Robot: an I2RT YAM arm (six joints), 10 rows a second.
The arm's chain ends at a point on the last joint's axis. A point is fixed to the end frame.
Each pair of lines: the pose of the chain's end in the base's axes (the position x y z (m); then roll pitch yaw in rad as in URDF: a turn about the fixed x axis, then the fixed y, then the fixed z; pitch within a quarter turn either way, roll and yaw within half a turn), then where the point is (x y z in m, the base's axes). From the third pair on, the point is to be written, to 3 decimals.
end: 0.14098 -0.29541 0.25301 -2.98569 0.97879 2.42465
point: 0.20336 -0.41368 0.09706
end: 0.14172 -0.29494 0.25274 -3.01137 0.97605 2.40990
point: 0.20603 -0.41083 0.09580
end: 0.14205 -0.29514 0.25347 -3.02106 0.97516 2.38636
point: 0.205 -0.411 0.096
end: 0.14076 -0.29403 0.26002 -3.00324 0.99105 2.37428
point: 0.201 -0.415 0.105
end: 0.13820 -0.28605 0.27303 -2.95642 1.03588 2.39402
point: 0.199 -0.415 0.125
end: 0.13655 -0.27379 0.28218 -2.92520 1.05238 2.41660
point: 0.197 -0.407 0.137
